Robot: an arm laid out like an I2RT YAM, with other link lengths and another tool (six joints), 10 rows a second.
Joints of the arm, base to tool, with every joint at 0 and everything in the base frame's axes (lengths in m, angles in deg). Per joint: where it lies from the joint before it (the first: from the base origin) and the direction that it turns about. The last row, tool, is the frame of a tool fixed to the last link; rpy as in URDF.
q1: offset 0 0 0.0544 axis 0 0 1
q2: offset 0.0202 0.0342 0.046 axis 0 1 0
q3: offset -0.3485 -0.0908 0 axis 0 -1 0
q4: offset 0.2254 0.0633 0.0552 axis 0 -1 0
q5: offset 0.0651 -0.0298 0.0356 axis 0 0 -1
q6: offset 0.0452 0 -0.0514 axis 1 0 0
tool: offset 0.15 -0.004 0.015 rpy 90 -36.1 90
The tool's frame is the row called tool.
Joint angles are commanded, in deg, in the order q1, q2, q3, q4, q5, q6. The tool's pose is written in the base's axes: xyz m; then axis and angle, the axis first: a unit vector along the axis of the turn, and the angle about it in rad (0 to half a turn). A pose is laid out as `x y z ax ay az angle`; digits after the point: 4 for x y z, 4 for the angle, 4 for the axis.
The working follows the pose.
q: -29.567, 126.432, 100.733, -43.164, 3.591, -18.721
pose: 0.4594 -0.3001 0.0902 0.9284 0.3599 0.0924 2.8162
Where each joint sits with the arm in this pose, in the base's axes (m; each line is computed from the numbers above, not from the rounded line before):
q1: 0.0000 0.0000 0.0544
q2: 0.0344 0.0198 0.1004
q3: 0.1697 -0.1613 0.3808
q4: 0.3984 -0.2183 0.3328
q5: 0.4330 -0.2722 0.2849
q6: 0.4040 -0.2590 0.2243
the tool: 0.4594 -0.3001 0.0902

